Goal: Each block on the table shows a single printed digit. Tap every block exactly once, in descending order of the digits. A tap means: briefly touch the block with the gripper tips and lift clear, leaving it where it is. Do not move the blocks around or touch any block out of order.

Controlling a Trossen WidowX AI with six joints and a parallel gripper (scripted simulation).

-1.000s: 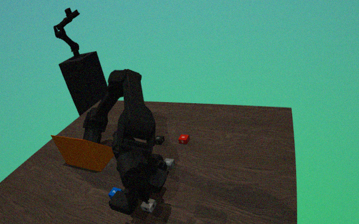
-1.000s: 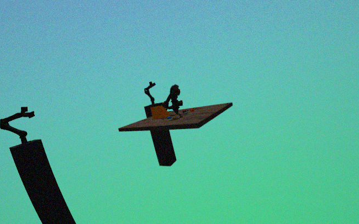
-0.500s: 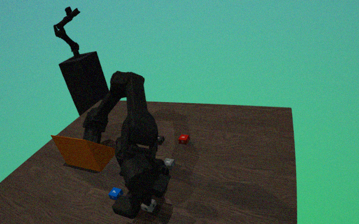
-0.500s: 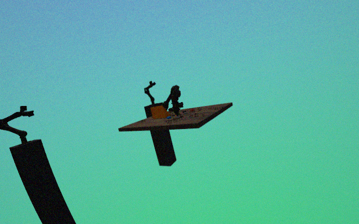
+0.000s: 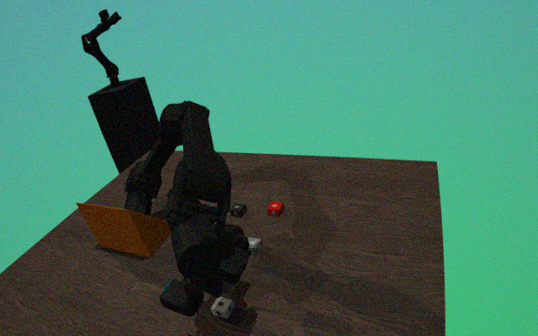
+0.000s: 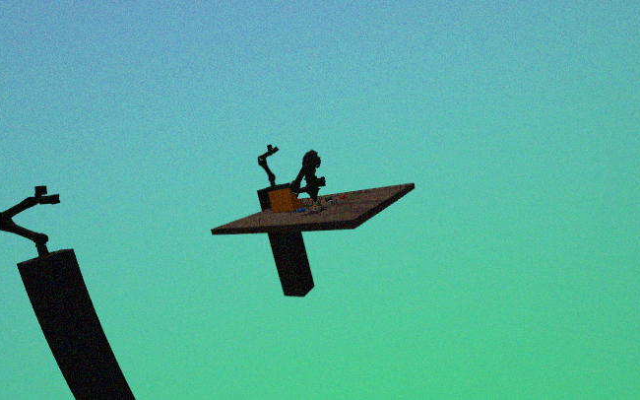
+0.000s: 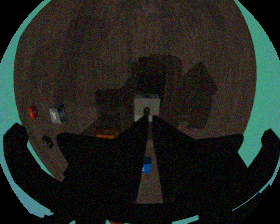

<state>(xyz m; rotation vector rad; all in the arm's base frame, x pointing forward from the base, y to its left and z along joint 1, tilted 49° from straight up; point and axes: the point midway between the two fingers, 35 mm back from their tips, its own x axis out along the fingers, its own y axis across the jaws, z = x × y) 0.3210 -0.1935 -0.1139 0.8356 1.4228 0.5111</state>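
Now: gripper tip 4 cm above the white block. From my gripper tip the other things lie so: grey block 17 cm to the left, 4 cm below, 1 cm ahead; blue block 13 cm behind, 4 cm below, 3 cm to the left; orange block 7 cm to the left, 5 cm behind, 4 cm below.
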